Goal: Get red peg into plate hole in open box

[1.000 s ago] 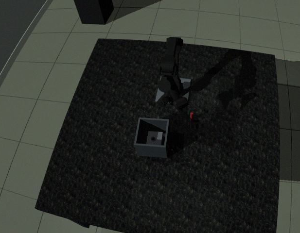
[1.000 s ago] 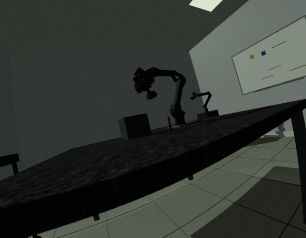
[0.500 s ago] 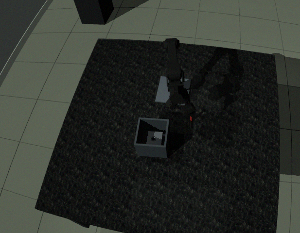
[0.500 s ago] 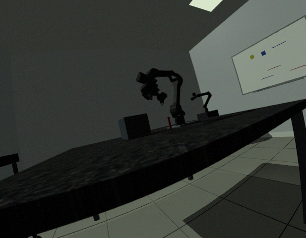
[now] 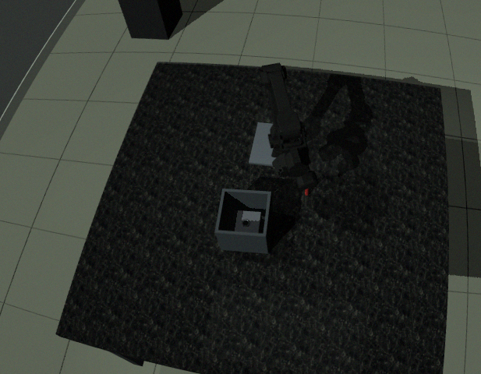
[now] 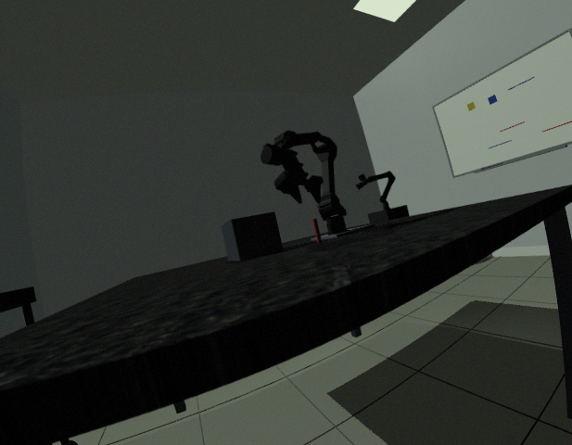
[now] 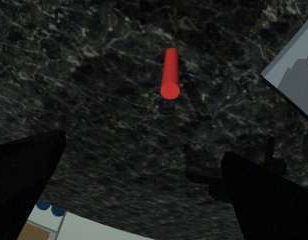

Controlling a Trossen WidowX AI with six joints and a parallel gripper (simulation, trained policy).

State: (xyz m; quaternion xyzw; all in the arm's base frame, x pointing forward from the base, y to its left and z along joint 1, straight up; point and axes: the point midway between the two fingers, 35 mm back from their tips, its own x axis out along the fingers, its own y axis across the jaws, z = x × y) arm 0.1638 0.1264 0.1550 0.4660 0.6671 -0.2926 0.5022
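My gripper tip is now 1 cm past the red peg, 1 cm to the left of it and 9 cm above it. The rest, counted from my gripper tip: plate (18 cm ahead, 18 cm to the right, 9 cm below).
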